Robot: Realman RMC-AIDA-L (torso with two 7-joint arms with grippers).
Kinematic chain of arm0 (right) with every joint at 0, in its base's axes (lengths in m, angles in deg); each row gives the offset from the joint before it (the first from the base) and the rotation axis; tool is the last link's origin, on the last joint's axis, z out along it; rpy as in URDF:
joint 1: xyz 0 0 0.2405 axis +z
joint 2: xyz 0 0 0 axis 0.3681 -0.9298 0
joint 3: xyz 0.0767 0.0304 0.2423 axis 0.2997 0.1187 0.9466
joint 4: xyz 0 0 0 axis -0.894 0.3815 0.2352
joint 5: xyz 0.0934 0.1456 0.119 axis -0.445 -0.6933 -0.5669
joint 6: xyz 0 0 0 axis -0.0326 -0.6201 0.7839
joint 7: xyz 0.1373 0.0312 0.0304 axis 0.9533 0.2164 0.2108
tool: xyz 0 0 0 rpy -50.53 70.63 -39.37
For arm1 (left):
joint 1: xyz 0 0 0.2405 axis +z
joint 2: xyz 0 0 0 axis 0.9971 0.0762 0
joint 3: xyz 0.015 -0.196 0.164 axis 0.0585 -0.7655 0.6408
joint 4: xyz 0 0 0 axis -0.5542 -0.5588 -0.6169
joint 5: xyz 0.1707 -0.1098 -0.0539 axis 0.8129 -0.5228 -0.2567
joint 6: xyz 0 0 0 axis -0.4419 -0.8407 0.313
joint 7: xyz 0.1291 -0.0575 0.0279 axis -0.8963 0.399 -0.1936
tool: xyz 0 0 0 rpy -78.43 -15.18 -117.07
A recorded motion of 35 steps. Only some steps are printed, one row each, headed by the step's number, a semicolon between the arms.
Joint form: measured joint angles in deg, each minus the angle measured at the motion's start. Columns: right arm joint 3, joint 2, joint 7, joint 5, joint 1, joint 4, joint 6; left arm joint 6, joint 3, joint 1, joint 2, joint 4, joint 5, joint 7.
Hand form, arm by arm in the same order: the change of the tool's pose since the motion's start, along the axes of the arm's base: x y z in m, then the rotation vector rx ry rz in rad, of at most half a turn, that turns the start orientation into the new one. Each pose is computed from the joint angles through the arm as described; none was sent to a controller.
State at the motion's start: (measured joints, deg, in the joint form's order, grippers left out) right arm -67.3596 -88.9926 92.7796 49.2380 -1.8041 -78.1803 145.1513; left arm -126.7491 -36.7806 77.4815 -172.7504 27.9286 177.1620 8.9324
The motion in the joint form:
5: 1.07 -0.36 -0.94 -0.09 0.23 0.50 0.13; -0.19 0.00 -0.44 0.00 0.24 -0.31 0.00
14: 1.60 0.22 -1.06 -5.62 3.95 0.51 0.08; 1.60 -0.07 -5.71 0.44 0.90 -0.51 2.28
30: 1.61 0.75 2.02 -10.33 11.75 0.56 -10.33; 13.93 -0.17 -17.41 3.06 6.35 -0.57 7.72
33: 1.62 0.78 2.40 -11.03 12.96 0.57 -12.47; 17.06 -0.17 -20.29 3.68 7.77 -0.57 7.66
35: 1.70 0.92 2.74 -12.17 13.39 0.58 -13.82; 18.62 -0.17 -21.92 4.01 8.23 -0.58 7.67
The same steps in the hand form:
5: -0.0019 0.0008 -0.0027 0.0126 0.0156 0.0118; 0.0023 0.0028 -0.0003 0.0025 -0.0077 -0.0101
14: -0.0254 0.0350 0.0084 0.1018 0.0595 0.1035; 0.0173 0.0378 0.0015 0.0046 -0.0210 -0.0495
30: -0.0558 0.1059 0.0245 0.2739 0.0190 0.1352; 0.0399 0.1207 0.0056 0.0474 -0.0125 -0.0101
33: -0.0607 0.1171 0.0274 0.3070 0.0105 0.1362; 0.0480 0.1404 0.0064 0.0655 0.0042 -0.0156
35: -0.0628 0.1231 0.0315 0.3386 0.0126 0.1315; 0.0535 0.1515 0.0081 0.0773 0.0152 -0.0224

